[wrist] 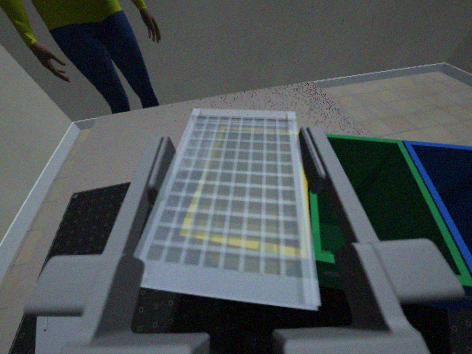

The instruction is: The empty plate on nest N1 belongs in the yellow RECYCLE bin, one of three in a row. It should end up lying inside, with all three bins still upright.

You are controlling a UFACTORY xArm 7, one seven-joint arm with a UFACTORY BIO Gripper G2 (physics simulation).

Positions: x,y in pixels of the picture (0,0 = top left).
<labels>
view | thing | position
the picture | gripper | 234,139
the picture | green bin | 396,201
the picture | plate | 231,221
</labels>
